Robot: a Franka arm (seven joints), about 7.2 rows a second.
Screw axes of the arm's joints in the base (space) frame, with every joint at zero. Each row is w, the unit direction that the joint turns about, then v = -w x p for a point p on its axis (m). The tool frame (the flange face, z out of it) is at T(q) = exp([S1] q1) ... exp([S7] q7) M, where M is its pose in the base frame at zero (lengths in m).
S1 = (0, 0, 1, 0, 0, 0)
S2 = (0, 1, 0, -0.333, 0, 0)
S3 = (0, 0, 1, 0, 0, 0)
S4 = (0, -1, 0, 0.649, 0, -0.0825)
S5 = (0, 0, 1, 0, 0, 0)
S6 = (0, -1, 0, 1.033, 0, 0)
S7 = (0, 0, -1, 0, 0.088, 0)
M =
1 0 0 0.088
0 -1 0 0
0 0 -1 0.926
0 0 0 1
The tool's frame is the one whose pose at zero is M.
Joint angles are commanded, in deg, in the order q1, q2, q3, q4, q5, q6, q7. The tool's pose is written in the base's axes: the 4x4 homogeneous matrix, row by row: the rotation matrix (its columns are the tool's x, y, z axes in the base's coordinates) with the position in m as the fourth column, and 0 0 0 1 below. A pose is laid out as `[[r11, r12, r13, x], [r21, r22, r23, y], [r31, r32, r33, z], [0, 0, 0, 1]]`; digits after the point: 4 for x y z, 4 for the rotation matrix.
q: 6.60, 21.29, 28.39, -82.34, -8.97, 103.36, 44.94
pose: [[0.9850, -0.1713, 0.0209, 0.5796], [-0.1720, -0.9843, 0.0390, 0.3295], [0.0139, -0.0420, -0.9990, 0.5035], [0, 0, 0, 1]]
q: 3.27, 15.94, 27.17, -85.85, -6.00, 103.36, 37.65
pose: [[0.9917, -0.1225, 0.0385, 0.5771], [-0.1244, -0.9910, 0.0490, 0.2884], [0.0322, -0.0534, -0.9981, 0.5287], [0, 0, 0, 1]]
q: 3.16, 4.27, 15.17, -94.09, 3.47, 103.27, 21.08
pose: [[0.9966, -0.0577, 0.0594, 0.5638], [-0.0635, -0.9927, 0.1021, 0.1868], [0.0531, -0.1055, -0.9930, 0.5704], [0, 0, 0, 1]]
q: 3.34, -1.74, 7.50, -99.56, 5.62, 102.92, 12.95
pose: [[0.9962, -0.0505, 0.0705, 0.5500], [-0.0578, -0.9926, 0.1067, 0.1147], [0.0646, -0.1103, -0.9918, 0.5823], [0, 0, 0, 1]]
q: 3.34, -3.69, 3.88, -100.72, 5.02, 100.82, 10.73
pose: [[0.9958, -0.0722, 0.0556, 0.5427], [-0.0770, -0.9930, 0.0893, 0.0776], [0.0488, -0.0932, -0.9944, 0.5878], [0, 0, 0, 1]]
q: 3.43, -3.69, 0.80, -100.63, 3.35, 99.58, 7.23
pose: [[0.9974, -0.0594, 0.0419, 0.5441], [-0.0619, -0.9963, 0.0600, 0.0458], [0.0382, -0.0624, -0.9973, 0.5865], [0, 0, 0, 1]]
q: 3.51, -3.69, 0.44, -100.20, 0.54, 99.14, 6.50
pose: [[0.9979, -0.0455, 0.0452, 0.5443], [-0.0460, -0.9989, 0.0120, 0.0386], [0.0446, -0.0140, -0.9989, 0.5892], [0, 0, 0, 1]]
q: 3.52, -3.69, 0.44, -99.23, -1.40, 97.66, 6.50
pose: [[0.9984, -0.0419, 0.0386, 0.5429], [-0.0411, -0.9989, -0.0221, 0.0354], [0.0395, 0.0205, -0.9990, 0.5951], [0, 0, 0, 1]]
